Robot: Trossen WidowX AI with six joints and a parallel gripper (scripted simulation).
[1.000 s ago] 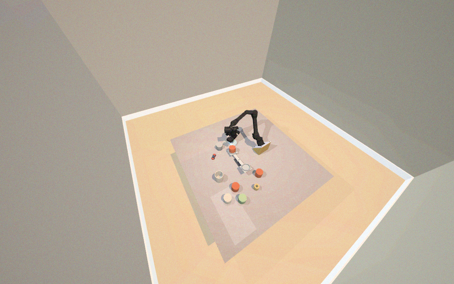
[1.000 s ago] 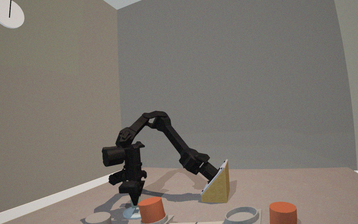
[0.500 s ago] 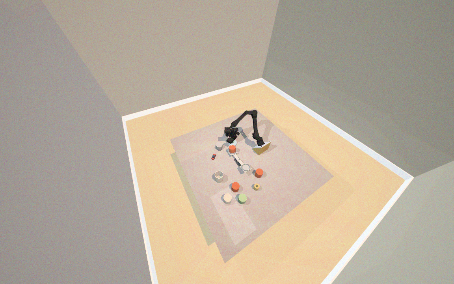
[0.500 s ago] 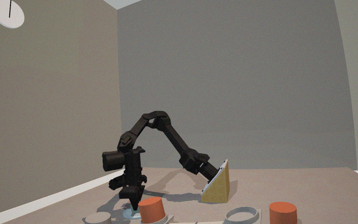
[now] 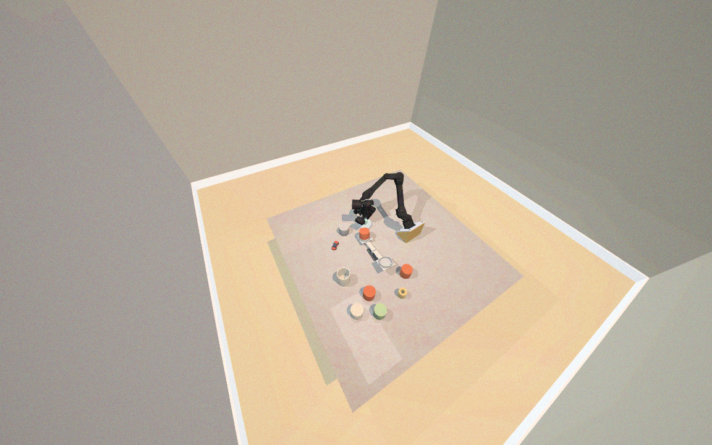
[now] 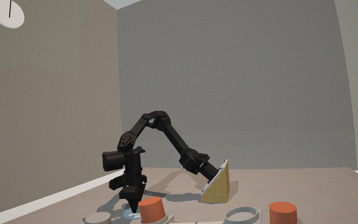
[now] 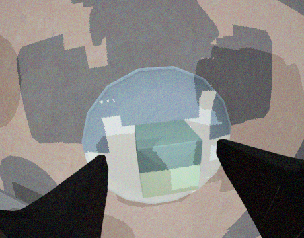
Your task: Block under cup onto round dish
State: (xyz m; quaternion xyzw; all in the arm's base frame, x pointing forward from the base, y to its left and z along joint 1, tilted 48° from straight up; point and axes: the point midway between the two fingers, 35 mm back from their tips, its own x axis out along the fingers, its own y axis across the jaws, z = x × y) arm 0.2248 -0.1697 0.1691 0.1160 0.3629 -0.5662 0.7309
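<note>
Right now the round light-blue dish is 10 mm below my gripper tip. Also, from my gripper tip: balance: 90 mm ahead, 260 mm to the left, 10 mm above; toy car: 290 mm ahead, 80 mm to the left; grey cylinder: 200 mm ahead, 20 mm above.
</note>
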